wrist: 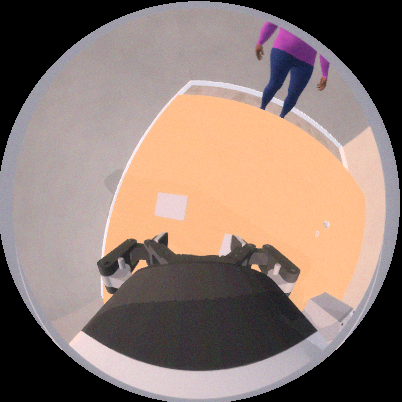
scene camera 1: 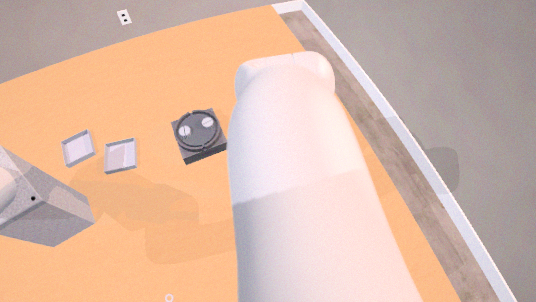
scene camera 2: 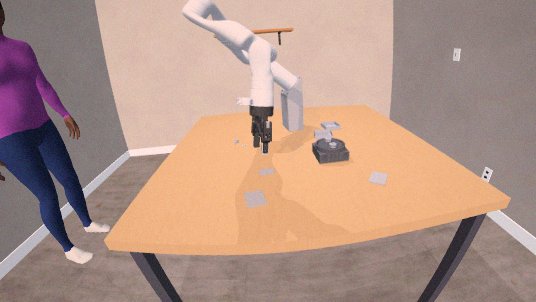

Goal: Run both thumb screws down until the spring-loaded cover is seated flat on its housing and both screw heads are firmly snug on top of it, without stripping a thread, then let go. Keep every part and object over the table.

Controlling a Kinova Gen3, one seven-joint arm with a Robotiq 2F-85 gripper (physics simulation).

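Frame: origin at the arm's base, x ahead, y left, z up, level; millimetres.
Seen in the pictures: gripper, fingertip midpoint: (wrist: pixel 199 240) (scene camera 2: pixel 260 150); arm's base, origin of the base link: (scene camera 2: pixel 291 83).
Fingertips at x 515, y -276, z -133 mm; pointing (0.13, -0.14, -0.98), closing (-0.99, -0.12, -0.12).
Observation:
Offsets run from my fingertips to a thing's top centre. "pt": to the spot under its first point.
The dark square housing {100 mm back, 303 mm left, 61 mm down} (scene camera 1: pixel 205 154) (scene camera 2: pixel 331 156) stands on the table, with the round dark cover {101 mm back, 303 mm left, 62 mm down} (scene camera 1: pixel 202 137) on its top. Two pale slotted screw heads show on the cover: one screw head {pt 133 mm back, 306 mm left, 52 mm down} (scene camera 1: pixel 184 131) at the left and the other screw head (scene camera 1: pixel 207 122) at the upper right in scene camera 1. Whether the cover is flat and the heads touch it is too small to tell. My gripper (scene camera 2: pixel 260 148) (wrist: pixel 199 240) is open and empty, pointing down above the table, left of the housing in scene camera 2. In scene camera 1 the arm hides it. The housing does not show in the wrist view.
Two shallow trays {431 mm back, 473 mm left, 97 mm down} (scene camera 1: pixel 78 148) {321 mm back, 374 mm left, 97 mm down} (scene camera 1: pixel 120 157) lie beside the housing. Flat pale plates {93 mm ahead, 45 mm right, 114 mm down} (scene camera 2: pixel 255 199) {63 mm back, 25 mm left, 114 mm down} (scene camera 2: pixel 266 171) {132 mm ahead, 387 mm left, 114 mm down} (scene camera 2: pixel 378 178) lie on the table. A small ring {357 mm back, 25 mm right, 115 mm down} (scene camera 1: pixel 169 298) (wrist: pixel 317 233) lies near a small pale part {399 mm back, 60 mm right, 97 mm down} (wrist: pixel 326 224). The arm's base block (scene camera 2: pixel 292 112) stands behind. A person (scene camera 2: pixel 35 110) stands left.

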